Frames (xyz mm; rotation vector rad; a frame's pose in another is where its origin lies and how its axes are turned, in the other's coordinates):
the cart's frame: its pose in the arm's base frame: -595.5 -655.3 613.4 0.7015 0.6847 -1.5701
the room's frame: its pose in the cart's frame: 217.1 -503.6 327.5 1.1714 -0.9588 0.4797
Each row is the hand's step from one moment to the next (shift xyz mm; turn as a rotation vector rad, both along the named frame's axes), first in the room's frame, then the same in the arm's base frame.
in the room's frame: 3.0 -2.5 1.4 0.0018 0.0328 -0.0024
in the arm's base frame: -3.0 -2.6 -1.4 0.0145 -0.0017 0.0295
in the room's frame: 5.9 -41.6 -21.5 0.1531 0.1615 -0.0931
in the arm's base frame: 1.3 -12.5 -45.5 0.1082 -0.1692 0.1336
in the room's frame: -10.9 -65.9 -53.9 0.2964 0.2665 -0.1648
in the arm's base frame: 24.7 -5.9 -82.0 0.1777 -0.3244 0.2219
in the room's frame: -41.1 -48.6 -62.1 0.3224 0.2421 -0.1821
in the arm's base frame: 46.1 21.3 -73.0 0.1771 -0.3547 0.1964
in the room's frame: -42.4 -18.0 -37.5 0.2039 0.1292 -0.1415
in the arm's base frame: 36.6 30.0 -35.9 0.1260 -0.2321 0.0924
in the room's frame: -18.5 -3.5 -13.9 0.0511 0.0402 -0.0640
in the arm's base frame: 15.5 13.9 -10.7 0.0599 -0.0659 0.0198
